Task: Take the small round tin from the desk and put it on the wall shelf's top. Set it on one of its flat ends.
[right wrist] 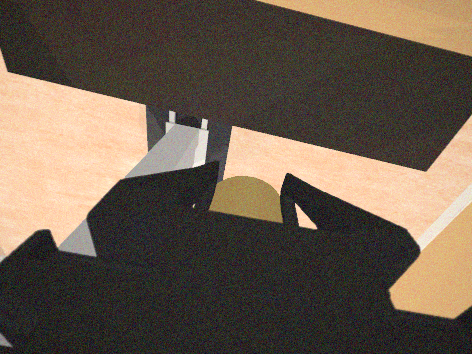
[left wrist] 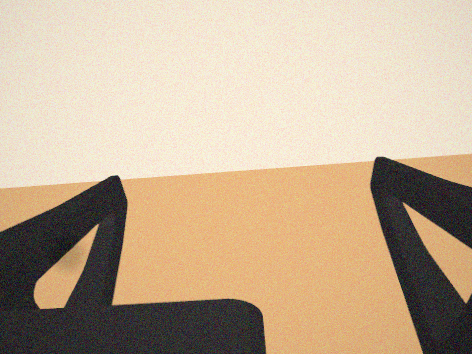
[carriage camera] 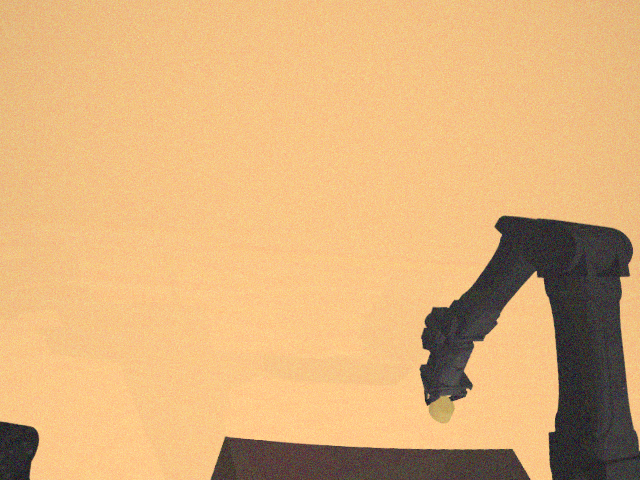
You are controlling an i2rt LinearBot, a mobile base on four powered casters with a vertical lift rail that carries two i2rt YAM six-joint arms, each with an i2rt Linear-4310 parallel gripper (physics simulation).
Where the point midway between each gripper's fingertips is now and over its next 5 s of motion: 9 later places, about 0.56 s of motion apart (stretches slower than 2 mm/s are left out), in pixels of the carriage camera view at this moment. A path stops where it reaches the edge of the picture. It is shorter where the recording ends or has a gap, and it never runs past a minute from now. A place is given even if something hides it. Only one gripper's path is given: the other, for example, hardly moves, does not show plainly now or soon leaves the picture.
My right gripper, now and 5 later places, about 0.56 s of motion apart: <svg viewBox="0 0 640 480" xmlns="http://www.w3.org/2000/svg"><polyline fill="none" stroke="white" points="434,403 426,381 429,328 454,347 466,365 457,372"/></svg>
